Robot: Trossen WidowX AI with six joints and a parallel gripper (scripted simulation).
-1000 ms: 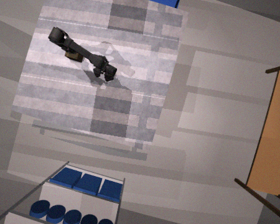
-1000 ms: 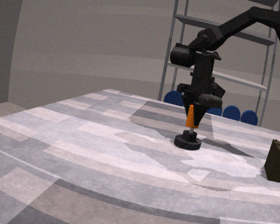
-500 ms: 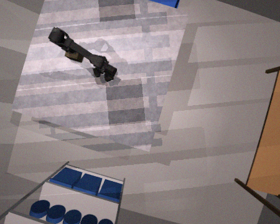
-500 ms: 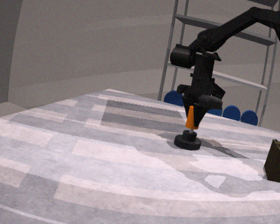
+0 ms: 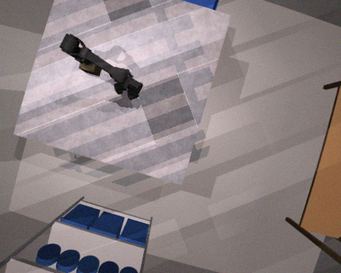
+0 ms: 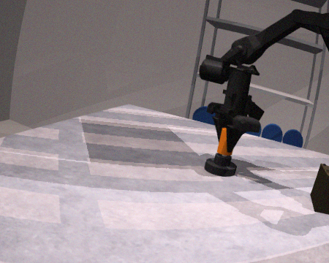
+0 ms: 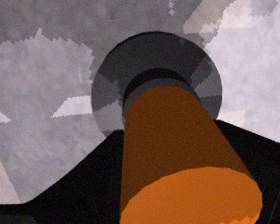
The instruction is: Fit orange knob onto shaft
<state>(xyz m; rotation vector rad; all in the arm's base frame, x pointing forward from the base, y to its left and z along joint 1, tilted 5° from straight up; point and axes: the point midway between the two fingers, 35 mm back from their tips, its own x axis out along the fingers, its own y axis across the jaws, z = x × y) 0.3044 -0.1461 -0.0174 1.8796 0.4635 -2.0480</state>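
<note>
The round pedestal is 3 cm below my gripper tip. From my gripper tip the other things lie so: orange knob 3 cm above.
</note>
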